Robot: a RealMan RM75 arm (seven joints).
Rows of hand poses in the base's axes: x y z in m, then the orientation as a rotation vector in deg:
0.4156 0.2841 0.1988 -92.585 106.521 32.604
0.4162 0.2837 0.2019 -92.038 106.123 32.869
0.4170 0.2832 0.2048 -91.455 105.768 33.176
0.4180 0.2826 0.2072 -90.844 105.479 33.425
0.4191 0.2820 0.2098 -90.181 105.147 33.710
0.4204 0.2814 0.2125 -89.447 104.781 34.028
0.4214 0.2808 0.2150 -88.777 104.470 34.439
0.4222 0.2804 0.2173 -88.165 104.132 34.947
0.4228 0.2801 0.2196 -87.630 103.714 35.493
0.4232 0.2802 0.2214 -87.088 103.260 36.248
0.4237 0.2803 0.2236 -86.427 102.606 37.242
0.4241 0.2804 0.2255 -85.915 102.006 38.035
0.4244 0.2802 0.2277 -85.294 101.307 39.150
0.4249 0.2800 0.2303 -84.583 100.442 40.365
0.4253 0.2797 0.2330 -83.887 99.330 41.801
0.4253 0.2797 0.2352 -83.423 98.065 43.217
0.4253 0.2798 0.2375 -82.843 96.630 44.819
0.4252 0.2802 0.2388 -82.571 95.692 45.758
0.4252 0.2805 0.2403 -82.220 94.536 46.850
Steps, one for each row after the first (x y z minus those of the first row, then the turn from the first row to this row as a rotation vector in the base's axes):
0.0006 -0.0004 0.0031 0.617 -0.210 -0.147
0.0014 -0.0009 0.0060 1.249 -0.373 -0.320
0.0024 -0.0015 0.0084 1.837 -0.532 -0.549
0.0035 -0.0021 0.0110 2.492 -0.704 -0.788
0.0048 -0.0027 0.0137 3.218 -0.890 -1.052
0.0058 -0.0033 0.0162 3.919 -0.970 -1.268
0.0066 -0.0037 0.0185 4.643 -0.994 -1.410
0.0072 -0.0040 0.0208 5.383 -1.029 -1.465
0.0076 -0.0039 0.0226 6.233 -0.958 -1.452
0.0081 -0.0038 0.0248 7.351 -0.883 -1.381
0.0085 -0.0037 0.0267 8.277 -0.864 -1.285
0.0088 -0.0039 0.0289 9.444 -0.719 -1.132
0.0093 -0.0041 0.0315 10.789 -0.621 -0.948
0.0097 -0.0044 0.0342 12.344 -0.522 -0.598
0.0097 -0.0044 0.0364 13.841 -0.478 -0.041
0.0097 -0.0043 0.0387 15.563 -0.418 0.566
0.0096 -0.0039 0.0400 16.584 -0.423 1.006
0.0096 -0.0036 0.0415 17.824 -0.464 1.526

